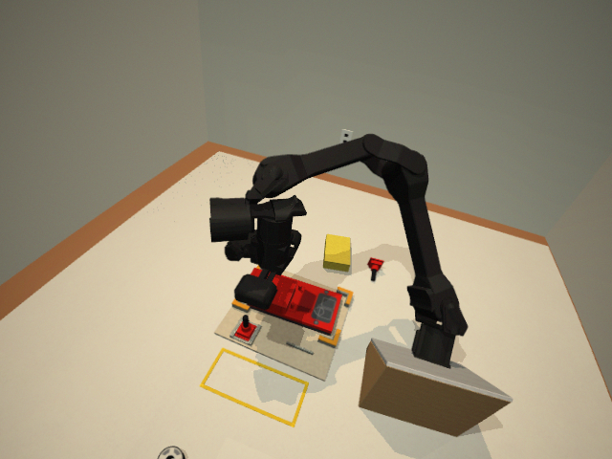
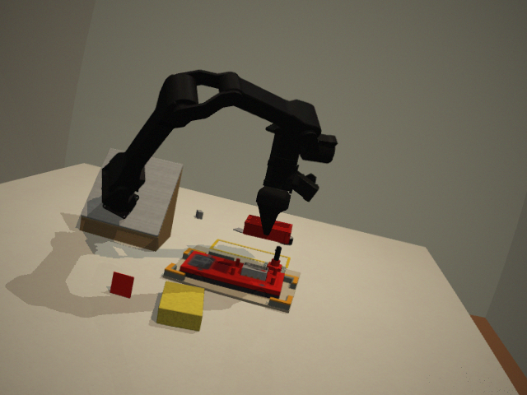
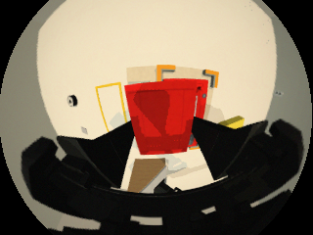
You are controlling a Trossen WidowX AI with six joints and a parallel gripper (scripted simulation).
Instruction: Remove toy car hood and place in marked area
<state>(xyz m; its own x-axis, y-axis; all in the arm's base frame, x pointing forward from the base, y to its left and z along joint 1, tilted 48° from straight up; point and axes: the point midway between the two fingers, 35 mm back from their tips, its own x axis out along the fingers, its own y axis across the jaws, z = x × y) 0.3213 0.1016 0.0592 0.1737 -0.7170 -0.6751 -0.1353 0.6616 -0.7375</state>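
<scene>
Right now the tan baseplate is 90 mm below my gripper tip, 50 mm to the right of it and 30 mm behind it. Round my gripper tip: black ring 310 mm to the left, 100 mm below; yellow block 270 mm to the right, 90 mm below, 70 mm behind; red hood 10 mm above.
</scene>
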